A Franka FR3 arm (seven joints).
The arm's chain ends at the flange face. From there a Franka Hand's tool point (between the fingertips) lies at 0.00 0.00 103.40 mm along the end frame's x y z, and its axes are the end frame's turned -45 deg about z.
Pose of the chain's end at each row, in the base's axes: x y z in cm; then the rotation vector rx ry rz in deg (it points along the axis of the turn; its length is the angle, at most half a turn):
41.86 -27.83 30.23 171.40 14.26 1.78
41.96 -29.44 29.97 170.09 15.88 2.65
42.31 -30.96 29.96 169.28 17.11 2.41
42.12 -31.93 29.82 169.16 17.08 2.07
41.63 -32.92 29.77 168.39 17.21 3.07
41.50 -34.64 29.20 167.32 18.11 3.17
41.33 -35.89 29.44 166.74 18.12 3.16
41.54 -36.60 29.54 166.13 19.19 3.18
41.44 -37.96 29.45 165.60 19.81 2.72
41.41 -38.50 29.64 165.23 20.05 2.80
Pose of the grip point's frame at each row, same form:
42.19 -29.25 19.99 153.02 78.83 -2.96
42.43 -31.05 19.77 151.08 79.77 -2.78
42.78 -32.69 19.78 149.95 80.64 -3.38
42.55 -33.69 19.64 149.92 80.61 -3.77
42.20 -34.79 19.62 149.00 80.35 -3.23
42.11 -36.68 19.08 147.70 80.79 -3.66
41.95 -38.03 19.34 147.19 80.59 -3.97
42.19 -38.82 19.46 146.24 81.36 -4.21
42.05 -40.26 19.39 145.63 81.79 -4.88
42.04 -40.86 19.59 145.19 81.88 -4.98

